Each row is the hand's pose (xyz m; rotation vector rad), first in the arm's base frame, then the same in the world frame.
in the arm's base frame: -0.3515 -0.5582 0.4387 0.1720 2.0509 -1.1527
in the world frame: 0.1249 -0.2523 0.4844 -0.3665 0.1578 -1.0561
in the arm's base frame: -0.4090 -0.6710 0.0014 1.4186 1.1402 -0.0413
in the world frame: 0.5242 -0.4373 0.6009 -0.1850 0.3314 0.5778
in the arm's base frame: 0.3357 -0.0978 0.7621 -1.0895 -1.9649 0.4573
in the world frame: 0.0042 0.5938 0.2426 0.7342 1.8397 -0.9832
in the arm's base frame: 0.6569 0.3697 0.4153 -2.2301 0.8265 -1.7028
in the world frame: 0.4645 0.9504 -0.0782 -0.8842 -1.3175 -2.6249
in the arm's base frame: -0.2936 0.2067 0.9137 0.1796 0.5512 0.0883
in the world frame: -0.2269 0.1318 -0.2523 -1.1649 -0.6612 0.5714
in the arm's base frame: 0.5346 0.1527 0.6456 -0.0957 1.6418 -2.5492
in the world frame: 0.1887 0.8254 0.0747 0.5243 -0.3019 -1.7821
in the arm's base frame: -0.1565 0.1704 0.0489 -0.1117 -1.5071 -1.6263
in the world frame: 0.6360 0.0536 -0.1206 0.9025 -2.7217 0.0934
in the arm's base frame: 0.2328 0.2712 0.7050 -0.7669 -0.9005 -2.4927
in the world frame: 0.0872 0.5929 -0.1357 0.9691 -2.4212 -1.3414
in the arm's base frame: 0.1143 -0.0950 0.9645 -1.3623 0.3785 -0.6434
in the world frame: -0.2355 0.4345 0.1580 -1.6313 -1.6642 -0.9203
